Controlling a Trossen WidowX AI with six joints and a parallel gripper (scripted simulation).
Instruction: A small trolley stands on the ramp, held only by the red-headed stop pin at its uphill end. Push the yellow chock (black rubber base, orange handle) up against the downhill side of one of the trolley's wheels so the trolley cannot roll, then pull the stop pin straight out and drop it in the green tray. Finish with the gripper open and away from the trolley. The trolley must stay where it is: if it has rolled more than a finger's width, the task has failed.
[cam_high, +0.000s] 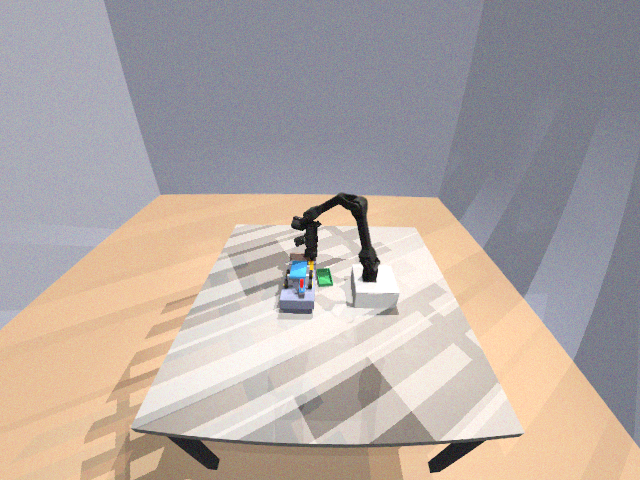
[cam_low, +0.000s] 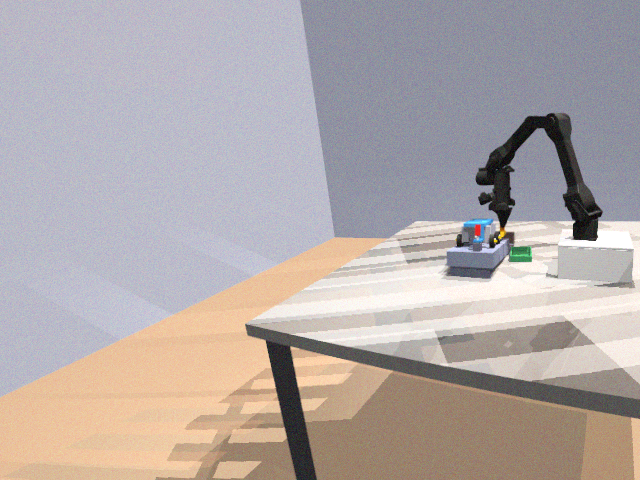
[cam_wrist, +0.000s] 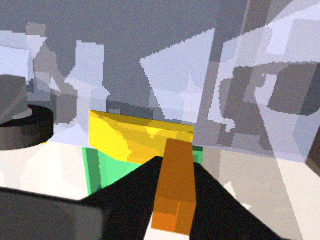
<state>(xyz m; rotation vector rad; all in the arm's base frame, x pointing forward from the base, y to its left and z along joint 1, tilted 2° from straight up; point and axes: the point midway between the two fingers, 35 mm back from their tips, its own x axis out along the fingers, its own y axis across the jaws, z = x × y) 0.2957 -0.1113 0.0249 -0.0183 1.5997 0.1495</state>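
My gripper tip is now 10 mm short of the red-headed stop pin, 240 mm to the right of it and 30 mm below it. From my gripper tip the other things lie so: yellow chock: 20 mm to the left, 10 mm below; then brown plate: 70 mm ahead, 100 mm to the right, 70 mm below; then trolley: 40 mm ahead, 150 mm to the left, 10 mm above.
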